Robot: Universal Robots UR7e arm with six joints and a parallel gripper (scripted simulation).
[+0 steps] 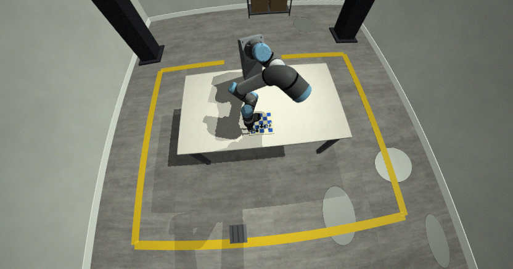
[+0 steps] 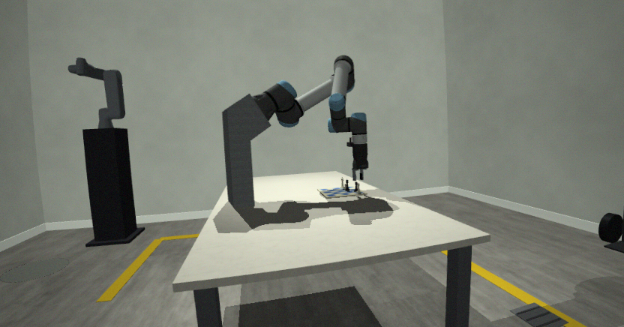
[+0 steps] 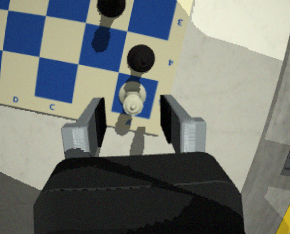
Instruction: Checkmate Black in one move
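My gripper is now 60 mm above the white piece. The rest, counted from my hand: black piece 60 mm below, 30 mm to the left; chessboard 90 mm below, 80 mm to the left, 70 mm behind; white pawn 120 mm to the left, 70 mm below, 30 mm behind.
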